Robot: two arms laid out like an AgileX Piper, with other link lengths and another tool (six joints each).
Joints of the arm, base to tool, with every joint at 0 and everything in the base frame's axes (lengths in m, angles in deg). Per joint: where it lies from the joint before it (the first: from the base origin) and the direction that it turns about. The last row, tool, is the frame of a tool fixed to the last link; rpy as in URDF.
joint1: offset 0 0 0.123 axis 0 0 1
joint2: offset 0 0 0 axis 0 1 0
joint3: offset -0.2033 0 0.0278 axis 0 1 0
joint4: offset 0.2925 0 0.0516 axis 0.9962 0 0.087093
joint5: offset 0 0 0 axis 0 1 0
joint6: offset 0.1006 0 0.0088 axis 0.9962 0 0.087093
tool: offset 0.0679 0 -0.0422 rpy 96.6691 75.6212 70.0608
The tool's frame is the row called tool.
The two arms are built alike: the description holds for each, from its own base.
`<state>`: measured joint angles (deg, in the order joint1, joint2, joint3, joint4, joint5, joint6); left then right.
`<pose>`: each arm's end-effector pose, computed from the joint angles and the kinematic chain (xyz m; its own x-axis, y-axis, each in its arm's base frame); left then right.
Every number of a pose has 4 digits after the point.
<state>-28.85 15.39 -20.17 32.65 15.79 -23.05 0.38 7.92 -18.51 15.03 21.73 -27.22</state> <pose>0.2405 -0.0967 0.2220 0.0801 0.3809 -0.9212 0.7337 0.6030 0.3132 0.2405 0.0065 0.2208 -0.0958 0.0043 -0.9954 0.3622 0.9316 -0.0308</pose>
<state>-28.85 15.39 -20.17 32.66 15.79 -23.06 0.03 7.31 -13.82 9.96 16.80 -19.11</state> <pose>0.2405 -0.0967 0.2220 0.0801 0.3809 -0.9212 0.7336 0.6031 0.3132 0.2470 0.0004 0.1992 -0.0913 0.0685 -0.9935 0.4155 0.9093 0.0245</pose>
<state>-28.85 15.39 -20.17 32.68 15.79 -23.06 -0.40 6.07 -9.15 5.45 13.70 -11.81</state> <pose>0.2405 -0.0967 0.2220 0.0803 0.3811 -0.9210 0.7335 0.6030 0.3135 0.2497 -0.0035 0.1760 -0.0981 0.1223 -0.9876 0.4518 0.8897 0.0653</pose>
